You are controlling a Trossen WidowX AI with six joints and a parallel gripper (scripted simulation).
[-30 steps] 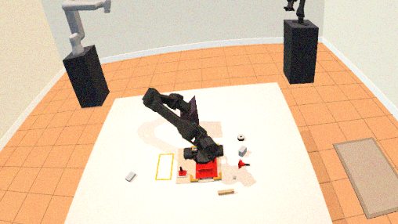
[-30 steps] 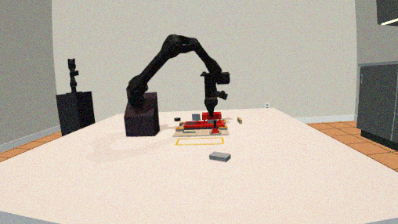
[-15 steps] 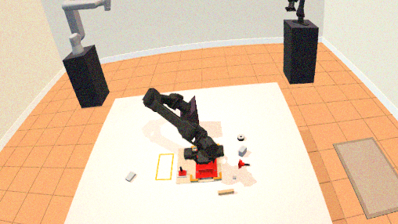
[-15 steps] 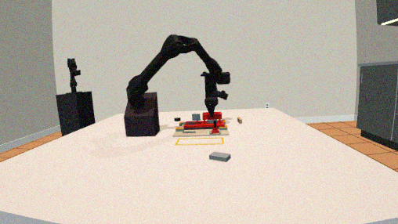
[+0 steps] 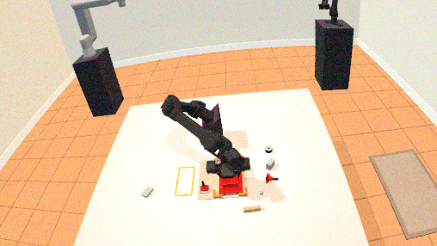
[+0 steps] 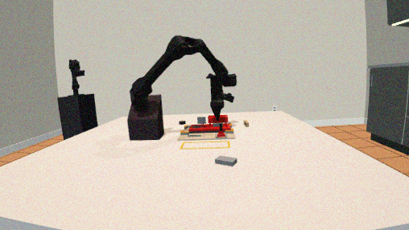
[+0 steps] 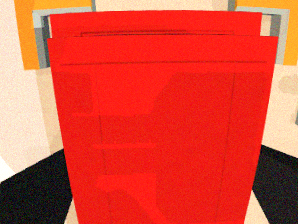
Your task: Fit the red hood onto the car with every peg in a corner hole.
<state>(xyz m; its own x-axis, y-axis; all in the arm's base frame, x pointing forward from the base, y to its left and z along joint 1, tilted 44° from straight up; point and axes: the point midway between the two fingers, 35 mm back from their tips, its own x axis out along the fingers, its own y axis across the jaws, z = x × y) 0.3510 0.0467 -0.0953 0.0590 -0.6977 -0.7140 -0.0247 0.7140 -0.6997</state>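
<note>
Right now my gripper tip is 3 cm above the grey engine block. Also, from my gripper tip: orange-cornered jig (5 cm behind, 3 cm to the right, 5 cm below); then red hood (right at my gripper tip); then wooden block (15 cm ahead, 9 cm to the left, 5 cm below).
</note>
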